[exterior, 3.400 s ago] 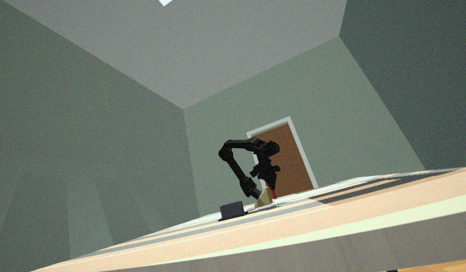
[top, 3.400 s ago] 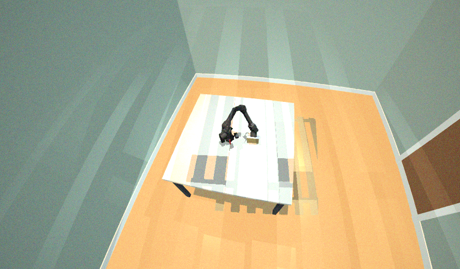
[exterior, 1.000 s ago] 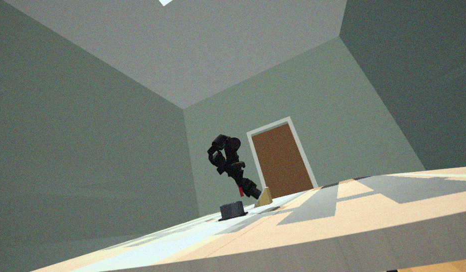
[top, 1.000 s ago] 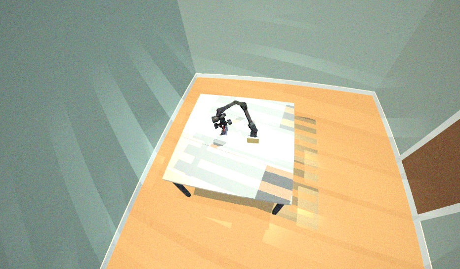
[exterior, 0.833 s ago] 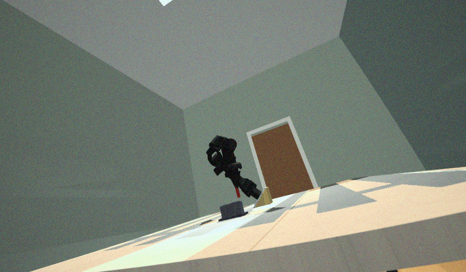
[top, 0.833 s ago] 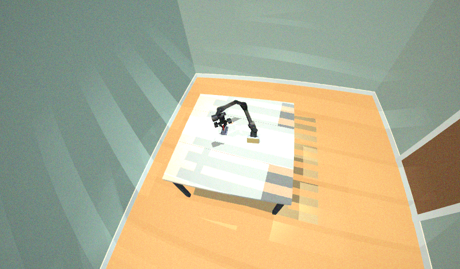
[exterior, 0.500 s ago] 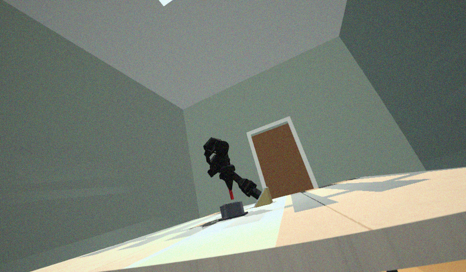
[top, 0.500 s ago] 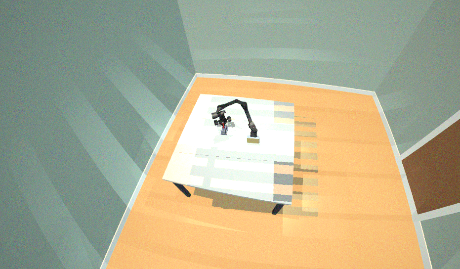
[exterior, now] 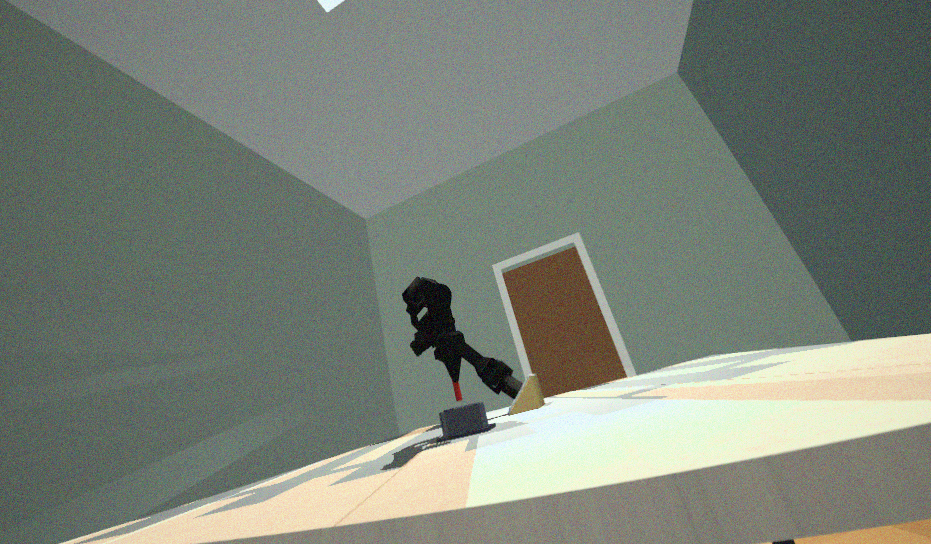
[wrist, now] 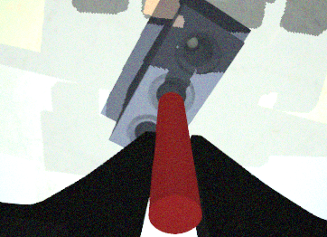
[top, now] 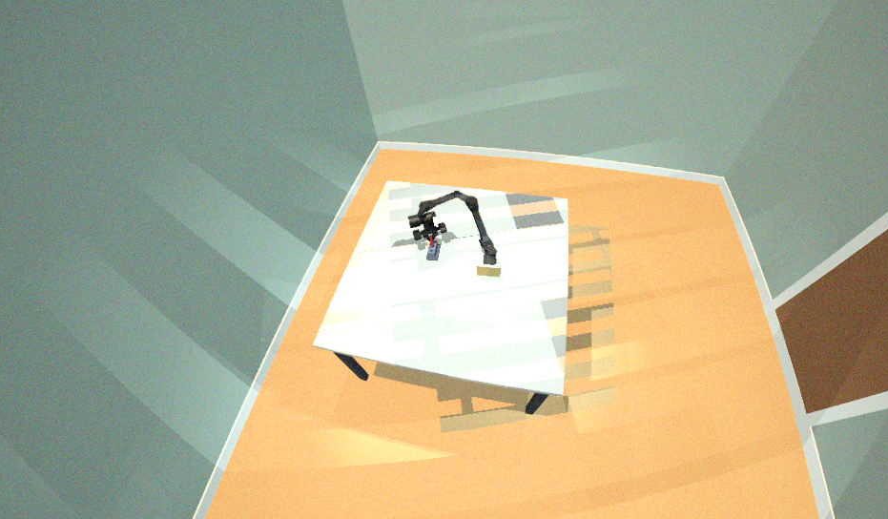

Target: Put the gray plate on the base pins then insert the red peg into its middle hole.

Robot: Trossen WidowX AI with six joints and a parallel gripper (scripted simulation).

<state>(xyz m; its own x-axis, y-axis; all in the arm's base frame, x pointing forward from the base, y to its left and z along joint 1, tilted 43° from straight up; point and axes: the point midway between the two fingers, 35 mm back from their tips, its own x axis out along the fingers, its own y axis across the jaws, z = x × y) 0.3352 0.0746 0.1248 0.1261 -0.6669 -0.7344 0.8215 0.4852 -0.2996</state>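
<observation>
My gripper tip is now right at the red peg. From my gripper tip the other things lie so: gray plate 70 mm below; dark flat base 110 mm below.
</observation>
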